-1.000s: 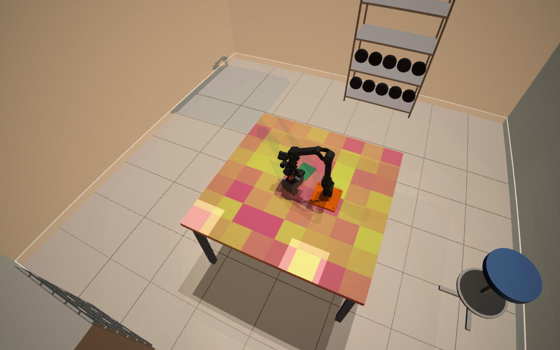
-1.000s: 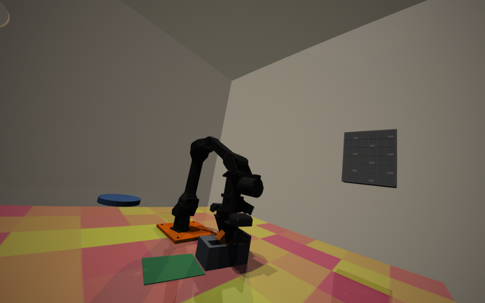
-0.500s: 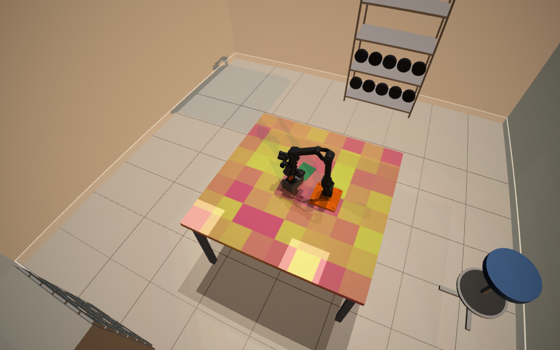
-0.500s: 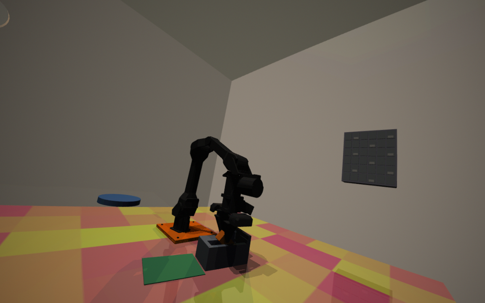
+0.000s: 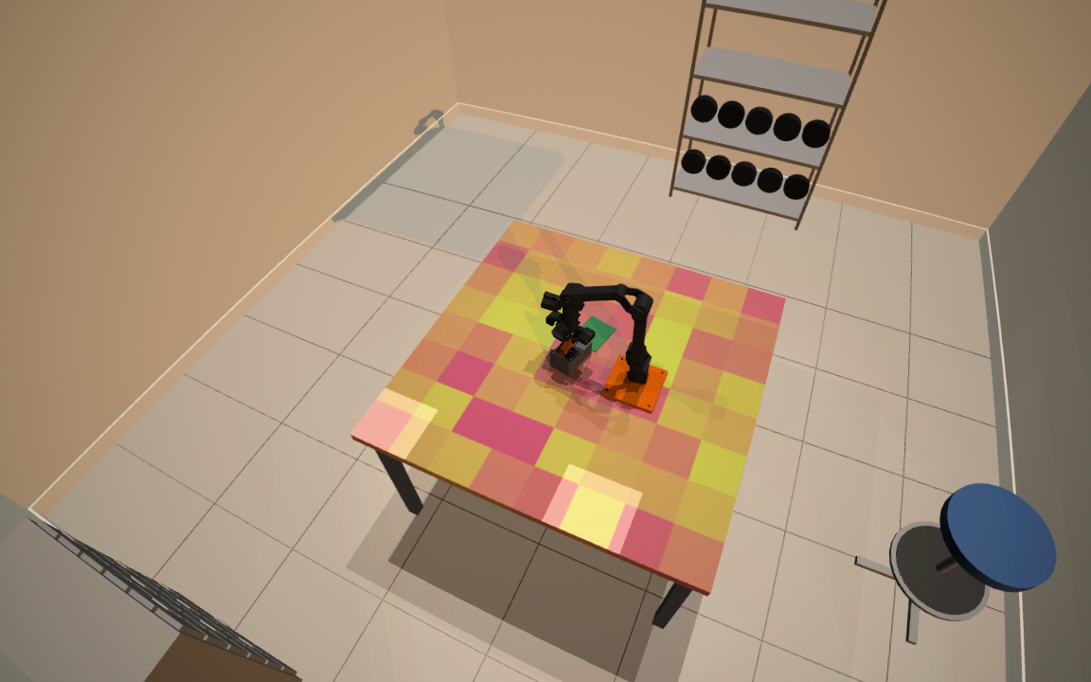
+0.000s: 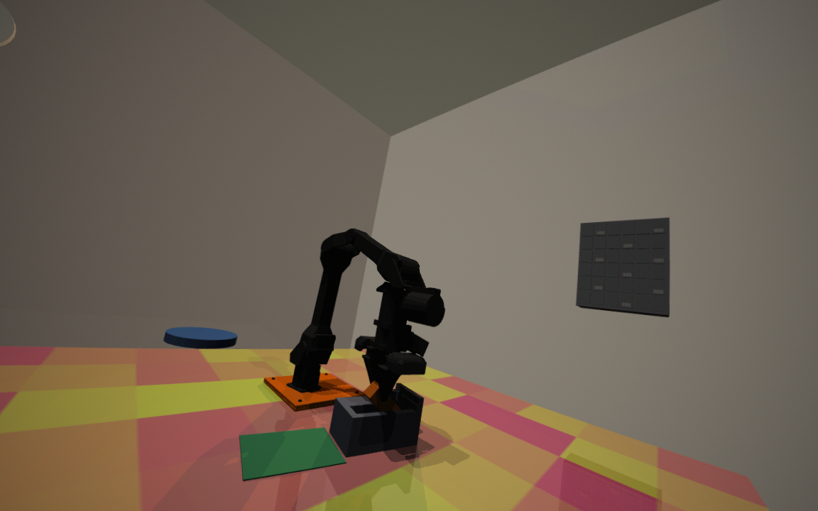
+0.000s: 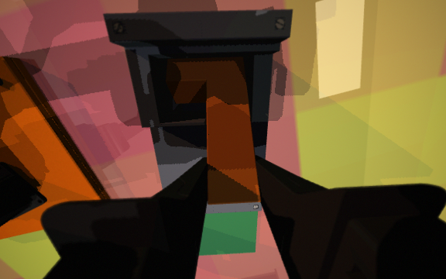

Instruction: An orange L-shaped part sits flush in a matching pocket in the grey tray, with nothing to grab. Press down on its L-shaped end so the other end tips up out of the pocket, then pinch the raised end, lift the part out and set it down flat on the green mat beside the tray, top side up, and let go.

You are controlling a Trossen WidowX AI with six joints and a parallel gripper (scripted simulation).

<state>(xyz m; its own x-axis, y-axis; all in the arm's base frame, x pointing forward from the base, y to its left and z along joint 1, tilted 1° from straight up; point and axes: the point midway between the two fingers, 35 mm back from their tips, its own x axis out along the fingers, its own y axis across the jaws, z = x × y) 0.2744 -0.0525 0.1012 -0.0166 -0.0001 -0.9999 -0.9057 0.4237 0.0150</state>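
The green mat lies 13 cm to the right of my gripper tip, 10 cm below it and 7 cm behind it. Round my gripper tip: orange L-shaped part: 4 cm to the left, 3 cm below.
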